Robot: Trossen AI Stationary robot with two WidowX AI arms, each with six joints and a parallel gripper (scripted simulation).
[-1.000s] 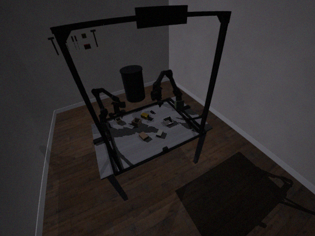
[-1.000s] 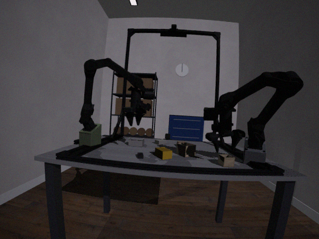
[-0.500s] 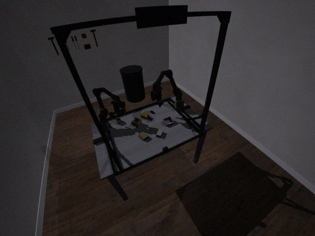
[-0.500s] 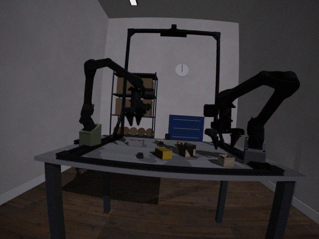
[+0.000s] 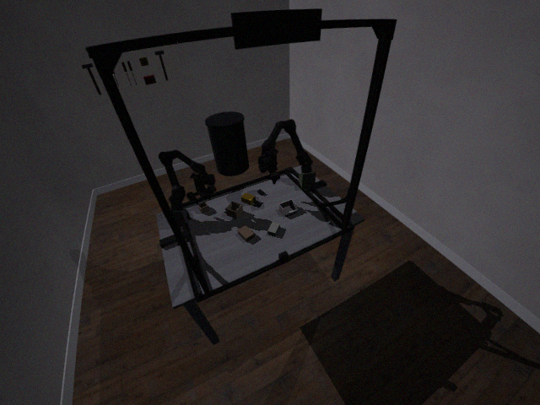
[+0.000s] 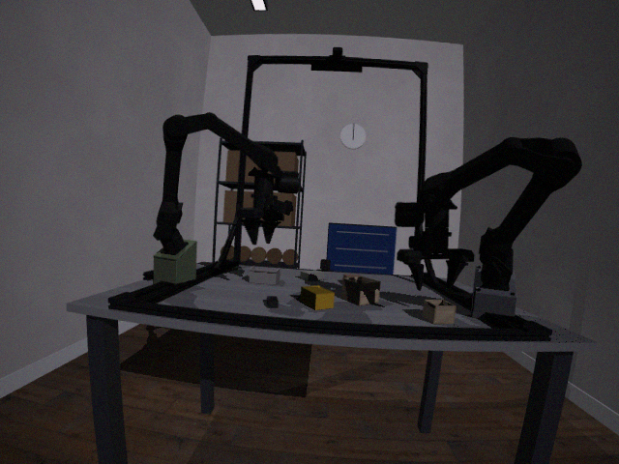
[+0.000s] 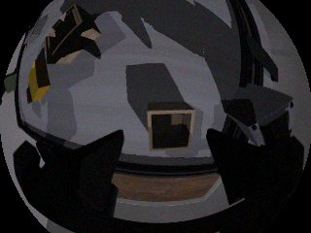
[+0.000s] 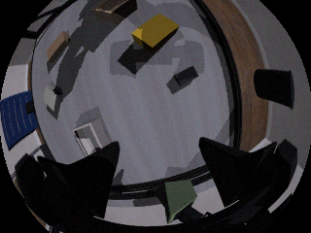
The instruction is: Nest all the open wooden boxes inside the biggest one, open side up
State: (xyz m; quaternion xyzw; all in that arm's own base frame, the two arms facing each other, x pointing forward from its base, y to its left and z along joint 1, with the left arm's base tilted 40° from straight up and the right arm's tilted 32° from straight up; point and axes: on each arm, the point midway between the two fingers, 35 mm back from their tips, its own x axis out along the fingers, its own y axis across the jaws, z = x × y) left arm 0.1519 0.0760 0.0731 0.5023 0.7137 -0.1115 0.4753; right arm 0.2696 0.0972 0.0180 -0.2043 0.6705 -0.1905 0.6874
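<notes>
Now: the dark block 180 mm below my right hand, 90 mm ahead of it and 70 mm to the left of it. The rest, counted from my right hand: yellow block (180 mm to the left, 170 mm below, 40 mm ahead); brown block (280 mm to the left, 260 mm behind, 170 mm below); pale block (300 mm behind, 170 mm below, 120 mm to the left).
</notes>
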